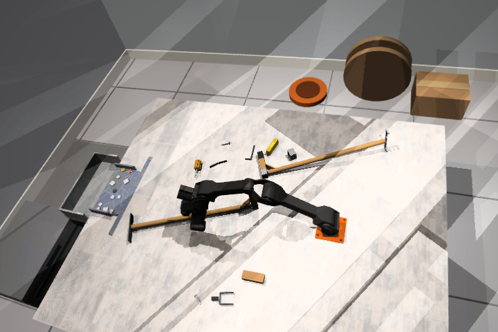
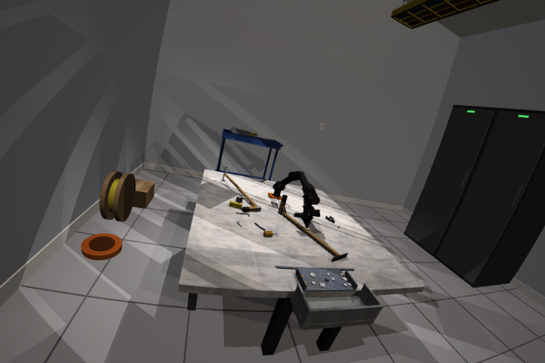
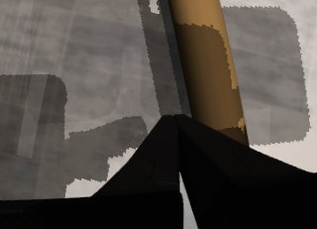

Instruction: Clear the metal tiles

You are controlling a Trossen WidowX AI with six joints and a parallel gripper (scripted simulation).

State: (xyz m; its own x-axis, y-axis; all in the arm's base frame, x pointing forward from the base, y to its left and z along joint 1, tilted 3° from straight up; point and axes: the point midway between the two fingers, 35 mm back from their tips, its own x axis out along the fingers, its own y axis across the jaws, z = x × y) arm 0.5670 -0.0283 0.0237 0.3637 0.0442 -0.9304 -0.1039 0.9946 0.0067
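The long scraper is 2 cm ahead of my gripper tip, 2 cm to the right of it and 4 cm above it. Also, from my gripper tip: curved black strip: 4 cm behind, 32 cm to the right, 2 cm below; then yellow-handled tool: 6 cm ahead, 29 cm to the right, 1 cm below; then small grey device: 16 cm behind, 33 cm to the left, 2 cm below.
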